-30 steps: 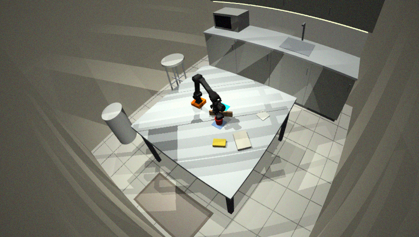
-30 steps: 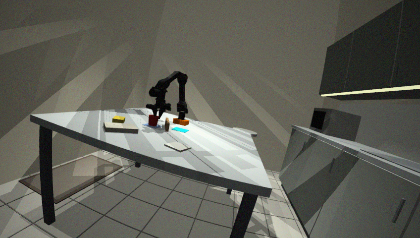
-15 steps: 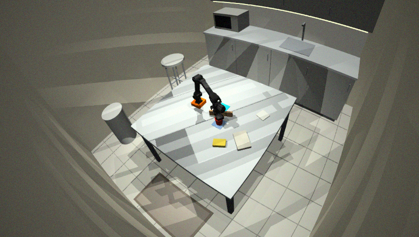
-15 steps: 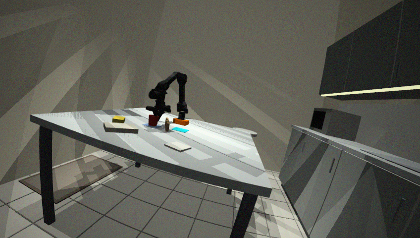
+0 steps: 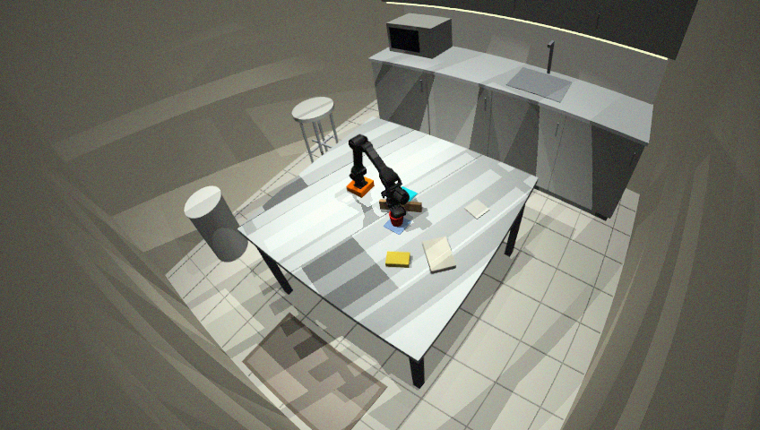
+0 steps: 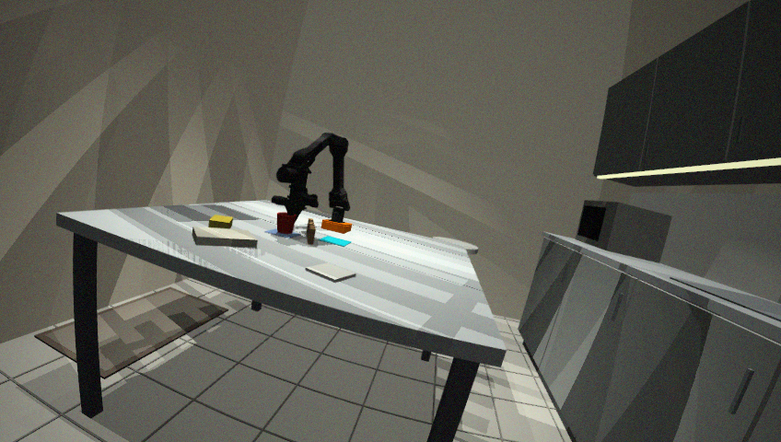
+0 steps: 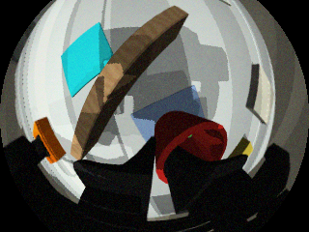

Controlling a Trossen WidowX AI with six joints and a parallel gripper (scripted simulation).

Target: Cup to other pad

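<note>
My gripper tip is 160 mm to the right of the cyan pad, 80 mm past it and 50 mm above it. The rest, counted from my gripper tip: red cup: 30 mm ahead, 20 mm to the right; blue pad: 50 mm below, 30 mm ahead, 20 mm to the right; yellow block: 190 mm to the right, 190 mm ahead, 30 mm below.
</note>
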